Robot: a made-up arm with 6 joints.
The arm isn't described. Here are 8 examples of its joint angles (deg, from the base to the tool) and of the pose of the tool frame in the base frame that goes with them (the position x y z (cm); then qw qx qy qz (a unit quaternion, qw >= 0)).
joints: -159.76 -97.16 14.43 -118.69 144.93 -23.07
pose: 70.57 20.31 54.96 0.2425 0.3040 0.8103 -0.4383
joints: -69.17 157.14 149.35 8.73 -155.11 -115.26
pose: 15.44 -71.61 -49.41 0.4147 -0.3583 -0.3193 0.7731
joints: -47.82 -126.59 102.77 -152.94 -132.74 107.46
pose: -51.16 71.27 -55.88 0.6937 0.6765 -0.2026 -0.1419
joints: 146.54 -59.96 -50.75 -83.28 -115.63 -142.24
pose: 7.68 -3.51 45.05 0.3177 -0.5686 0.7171 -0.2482
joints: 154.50 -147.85 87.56 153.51 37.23 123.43
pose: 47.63 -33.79 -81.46 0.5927 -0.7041 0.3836 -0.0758
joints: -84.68 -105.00 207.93 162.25 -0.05 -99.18
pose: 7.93 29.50 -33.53 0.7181 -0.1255 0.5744 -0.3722
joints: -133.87 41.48 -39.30 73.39 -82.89 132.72
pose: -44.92 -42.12 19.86 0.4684 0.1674 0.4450 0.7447
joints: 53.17 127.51 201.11 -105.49 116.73 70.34
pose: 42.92 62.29 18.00 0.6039 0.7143 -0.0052 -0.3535
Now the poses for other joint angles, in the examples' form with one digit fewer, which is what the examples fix.
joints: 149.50 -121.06 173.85 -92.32 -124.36 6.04
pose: 39.7 -23.9 -65.6 0.385 0.481 -0.783 -0.080
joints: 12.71 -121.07 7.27 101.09 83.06 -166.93
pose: -92.1 -18.6 12.1 0.621 -0.210 -0.391 0.647
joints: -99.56 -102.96 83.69 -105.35 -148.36 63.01
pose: 21.5 109.9 6.2 0.086 -0.819 0.566 -0.035
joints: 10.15 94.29 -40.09 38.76 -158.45 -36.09
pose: 38.3 -2.0 -27.9 0.624 0.592 -0.424 0.284
